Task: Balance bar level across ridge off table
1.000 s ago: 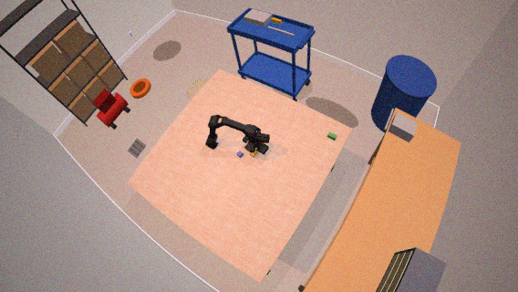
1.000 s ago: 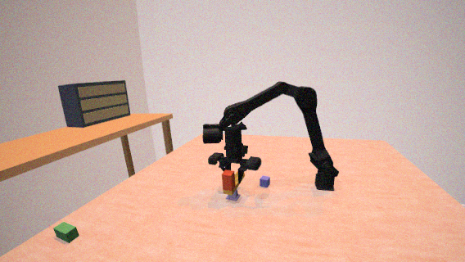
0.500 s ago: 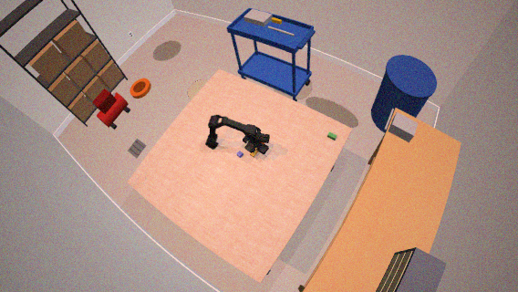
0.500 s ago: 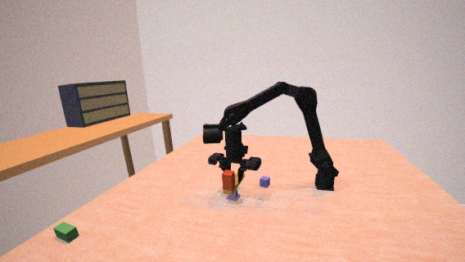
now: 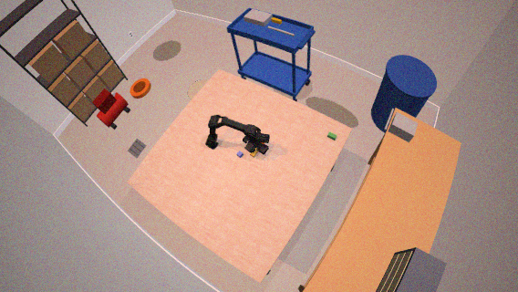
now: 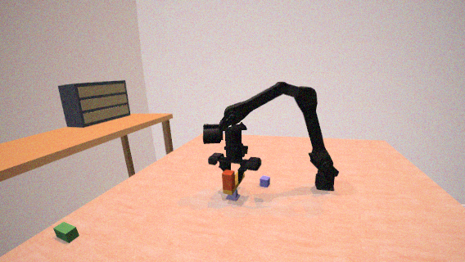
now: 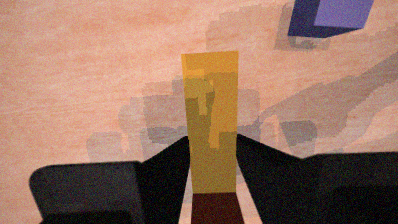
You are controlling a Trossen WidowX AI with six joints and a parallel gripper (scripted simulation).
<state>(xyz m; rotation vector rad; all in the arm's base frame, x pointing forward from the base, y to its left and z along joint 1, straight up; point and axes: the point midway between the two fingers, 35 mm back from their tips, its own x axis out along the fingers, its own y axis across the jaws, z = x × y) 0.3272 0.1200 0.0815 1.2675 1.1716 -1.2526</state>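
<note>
Now: the purple cube 10 cm behind my gripper tip, 8 cm to the right of it and 3 cm below it. Round my gripper tip: green block 41 cm ahead, 38 cm to the left, 3 cm below.
</note>
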